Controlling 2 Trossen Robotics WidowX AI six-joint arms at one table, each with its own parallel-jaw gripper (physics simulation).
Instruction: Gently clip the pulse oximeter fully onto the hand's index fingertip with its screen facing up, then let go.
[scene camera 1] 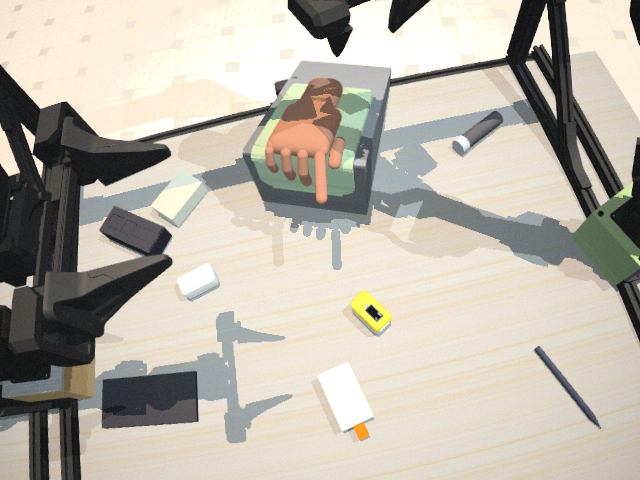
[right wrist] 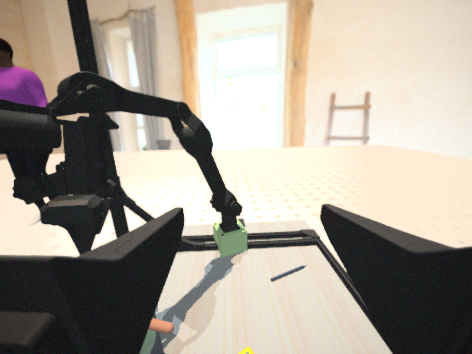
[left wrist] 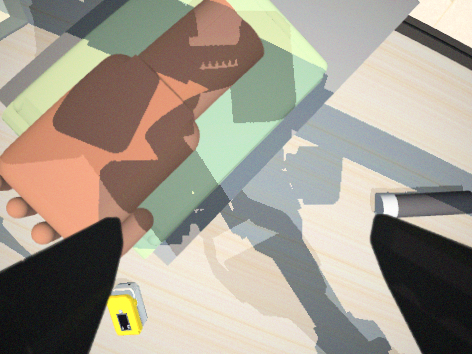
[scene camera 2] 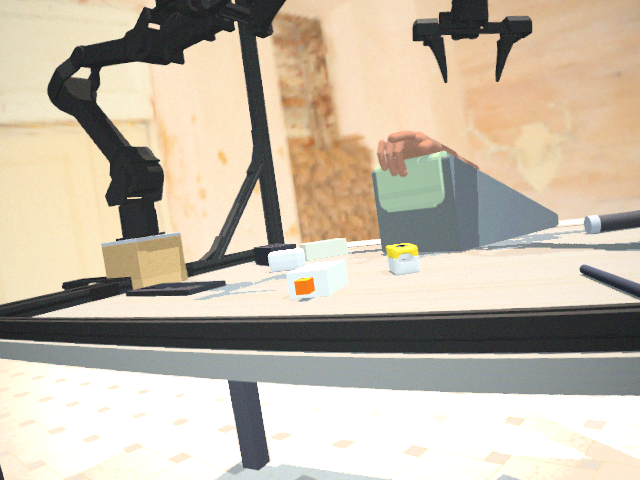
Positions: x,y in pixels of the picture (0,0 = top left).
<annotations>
my left gripper: open, holds nothing
my right gripper: open, holds nothing
a white box with orange tab (scene camera 1: 349,405): on the table
a pale green block (scene camera 1: 178,199): on the table
a small white block (scene camera 1: 203,278): on the table
</annotations>
